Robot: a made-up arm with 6 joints.
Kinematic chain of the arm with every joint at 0, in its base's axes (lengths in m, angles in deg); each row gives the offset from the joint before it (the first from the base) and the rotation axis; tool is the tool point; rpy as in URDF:
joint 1: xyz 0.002 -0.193 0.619 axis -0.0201 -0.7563 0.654
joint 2: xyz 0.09 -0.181 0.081 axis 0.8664 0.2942 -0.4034
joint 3: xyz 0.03 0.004 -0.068 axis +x
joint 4: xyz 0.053 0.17 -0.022 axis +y
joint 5: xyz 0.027 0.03 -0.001 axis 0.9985 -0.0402 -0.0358
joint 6: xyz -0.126 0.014 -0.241 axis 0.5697 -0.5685 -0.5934
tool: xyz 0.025 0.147 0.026 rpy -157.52 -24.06 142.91
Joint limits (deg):
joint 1: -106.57..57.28
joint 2: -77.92..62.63
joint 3: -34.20..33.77
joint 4: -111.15..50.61
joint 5: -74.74..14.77
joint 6: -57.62..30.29
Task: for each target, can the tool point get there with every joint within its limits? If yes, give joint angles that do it. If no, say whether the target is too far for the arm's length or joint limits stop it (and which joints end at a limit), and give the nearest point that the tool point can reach.
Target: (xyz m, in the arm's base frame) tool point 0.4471 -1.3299 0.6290
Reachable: no: too far | nearest point 0.2885 -0.7969 0.5217 | short by 0.566 m
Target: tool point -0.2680 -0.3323 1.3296
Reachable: no: joint limits stop it (at a limit: joint 2, joint 3, joint 4, joint 5) | nearest point -0.1931 -0.2486 1.0962 | short by 0.259 m
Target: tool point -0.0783 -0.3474 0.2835
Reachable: yes | joints -85.78 27.03 18.94 -65.36 -64.01 -11.04
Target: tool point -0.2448 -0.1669 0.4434
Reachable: yes | joints -79.32 28.18 -15.16 -21.10 -63.61 -42.09
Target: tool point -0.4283 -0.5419 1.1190
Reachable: no: joint limits stop it (at a limit: joint 1, joint 2, joint 3, joint 6) | nearest point -0.3823 -0.4673 0.8906 | short by 0.245 m
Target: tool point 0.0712 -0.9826 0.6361
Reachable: no: joint limits stop it (at a limit: joint 2, joint 3, joint 6) | nearest point 0.0662 -0.8168 0.5618 | short by 0.182 m
